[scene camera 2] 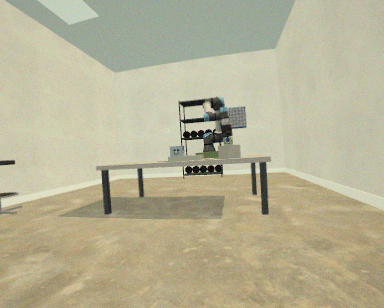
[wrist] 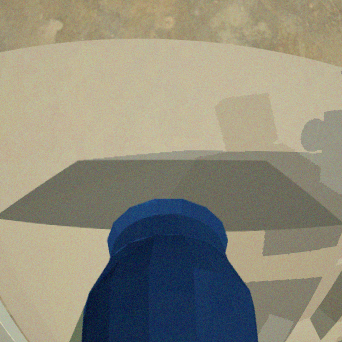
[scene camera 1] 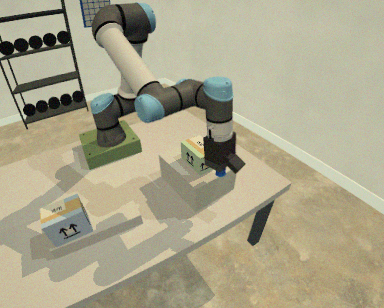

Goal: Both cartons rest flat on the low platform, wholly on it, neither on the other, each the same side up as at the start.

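Seen in the pictures: hand, its tool point: (scene camera 2: 228, 141) (wrist: 167, 250) (scene camera 1: 220, 173); arm's base, origin of its link: (scene camera 2: 209, 151) (scene camera 1: 111, 139).
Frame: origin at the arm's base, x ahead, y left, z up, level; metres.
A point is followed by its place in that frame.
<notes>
A blue-grey carton (scene camera 1: 69, 227) {y -0.362, x 0.439, z 0.037 m} (scene camera 2: 176, 151) {y -0.366, x 0.439, z 0.024 m} rests upright on the left part of the low platform (scene camera 1: 117, 228) {y -0.232, x 0.478, z -0.042 m} (scene camera 2: 185, 158) {y -0.281, x 0.467, z -0.051 m}, its arrows pointing up. A green carton (scene camera 1: 192, 157) {y 0.096, x 0.503, z 0.098 m} stands upright on the taller block (scene camera 1: 215, 190) {y 0.119, x 0.600, z -0.014 m} (scene camera 2: 230, 151) {y 0.137, x 0.603, z -0.010 m} (wrist: 150, 185) {y 0.137, x 0.603, z -0.006 m}, arrows up; the gripper hides part of it. My gripper's blue suction cup (scene camera 1: 220, 173) (scene camera 2: 228, 140) (wrist: 167, 220) is in front of the green carton, lower than its top, near the block's front top edge. Nothing hangs from the cup. I cannot tell whether it touches the carton's side. In the wrist view the cup hides most of what lies behind it.
The arm's green base (scene camera 1: 111, 150) {y -0.045, x 0.086, z -0.007 m} stands behind, between the platform and the block. The table (scene camera 1: 260, 182) {y 0.337, x 0.675, z -0.072 m} (scene camera 2: 150, 164) {y -0.605, x 0.571, z -0.084 m} ends just beyond the block's front and right sides. A black rack (scene camera 1: 45, 82) (scene camera 2: 192, 121) stands on the floor behind the table.
</notes>
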